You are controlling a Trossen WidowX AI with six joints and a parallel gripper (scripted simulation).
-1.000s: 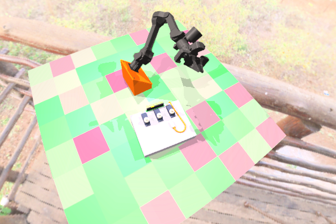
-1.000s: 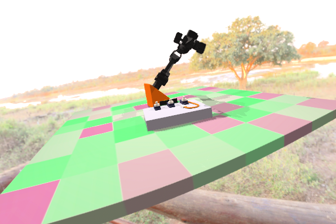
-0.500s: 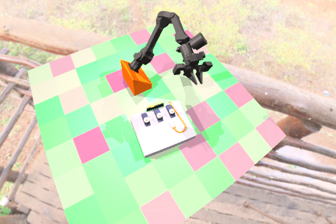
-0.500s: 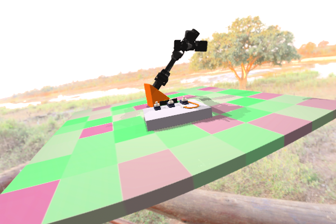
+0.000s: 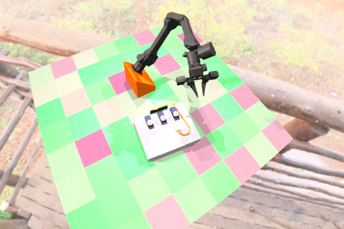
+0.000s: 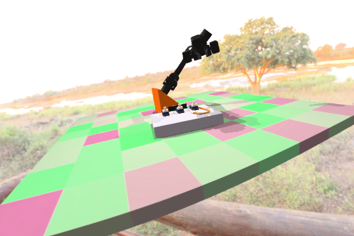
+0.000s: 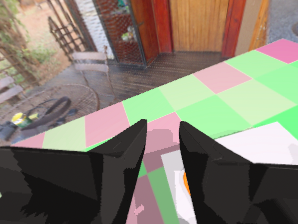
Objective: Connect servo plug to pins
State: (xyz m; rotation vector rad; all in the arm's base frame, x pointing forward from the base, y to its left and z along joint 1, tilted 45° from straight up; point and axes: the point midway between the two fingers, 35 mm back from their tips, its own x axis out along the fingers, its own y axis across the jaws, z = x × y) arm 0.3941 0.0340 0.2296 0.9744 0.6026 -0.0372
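My gripper tip is 3 cm short of the white printed holder, 14 cm to the left of it and 27 cm above it. Also, from my gripper tip: yellow band 13 cm behind, 15 cm to the right, 22 cm below; then black pin strip 13 cm behind, 14 cm to the right, 24 cm below.
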